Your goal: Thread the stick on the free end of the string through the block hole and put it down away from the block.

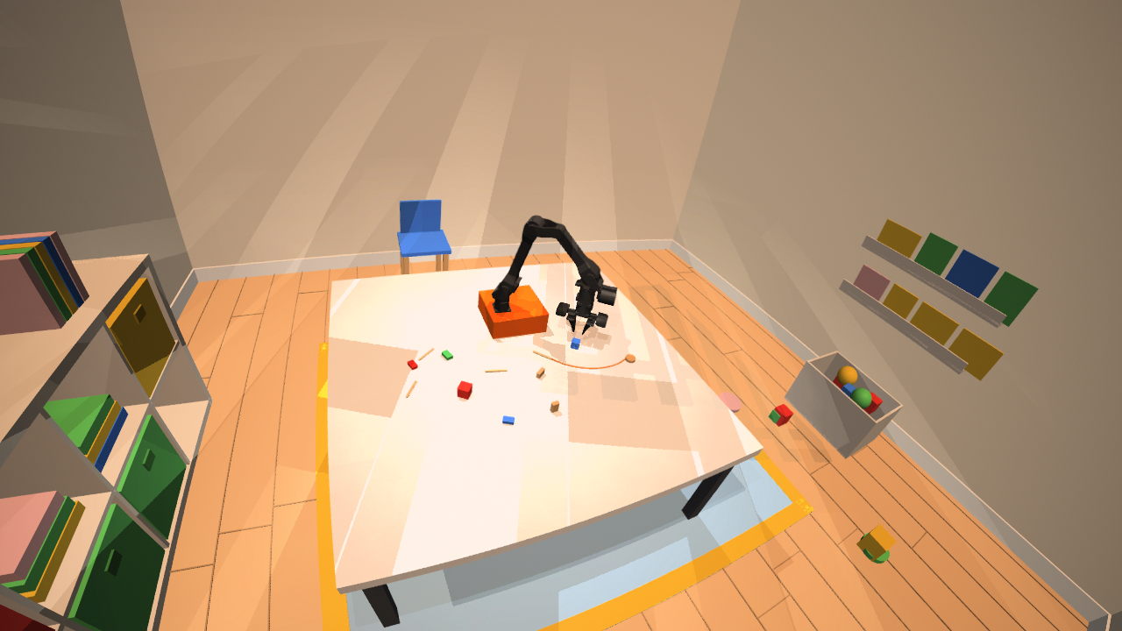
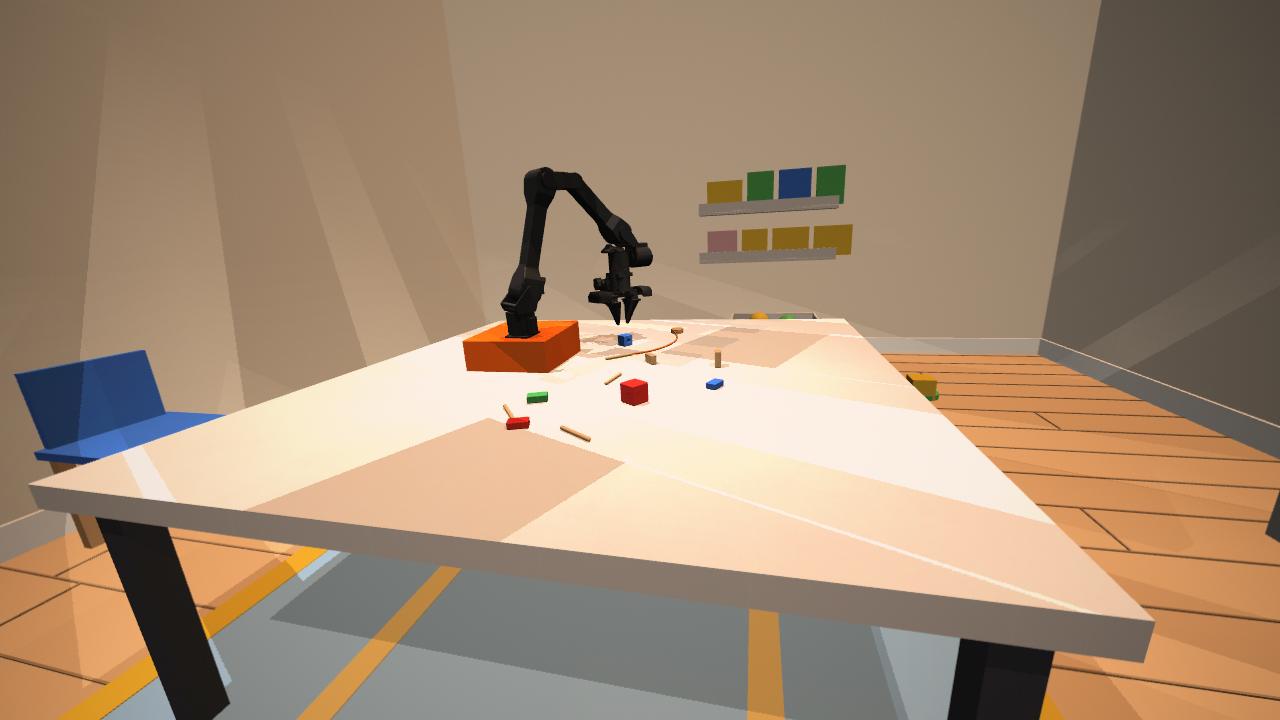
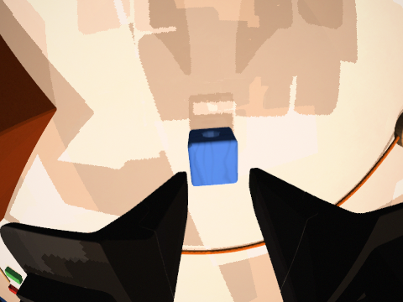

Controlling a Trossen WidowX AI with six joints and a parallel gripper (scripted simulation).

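My gripper tip is 40 mm above the blue cube and 10 mm short of it. The rest, counted from my gripper tip: thin wooden stick 130 mm to the right, 60 mm below, 50 mm ahead; round wooden button 180 mm to the left, 110 mm ahead, 50 mm below; flat blue piece 340 mm to the right, 320 mm ahead, 50 mm below.
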